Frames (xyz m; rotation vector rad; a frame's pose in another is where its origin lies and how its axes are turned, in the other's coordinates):
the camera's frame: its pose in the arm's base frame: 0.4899 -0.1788 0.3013 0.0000 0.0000 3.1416
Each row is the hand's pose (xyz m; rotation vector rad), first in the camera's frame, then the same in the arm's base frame.
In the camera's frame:
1: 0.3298 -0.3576 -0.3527 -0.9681 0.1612 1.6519
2: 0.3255 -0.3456 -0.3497 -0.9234 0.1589 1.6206
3: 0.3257 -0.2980 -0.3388 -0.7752 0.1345 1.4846
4: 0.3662 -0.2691 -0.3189 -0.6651 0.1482 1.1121
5: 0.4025 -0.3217 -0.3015 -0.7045 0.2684 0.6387
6: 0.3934 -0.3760 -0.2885 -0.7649 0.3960 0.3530
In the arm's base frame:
1: 0.1601 0.1788 -0.0514 0.1529 0.9182 -1.2739
2: 0.1644 0.1668 -0.0484 0.1524 0.8857 -1.3225
3: 0.1642 0.1192 -0.0375 0.1350 0.7781 -1.5113
4: 0.1237 0.0903 -0.0176 0.1655 0.7428 -1.9076
5: 0.0874 0.1429 -0.0002 0.3408 0.8946 -2.3295
6: 0.0965 0.1972 0.0128 0.5424 1.0477 -2.5388

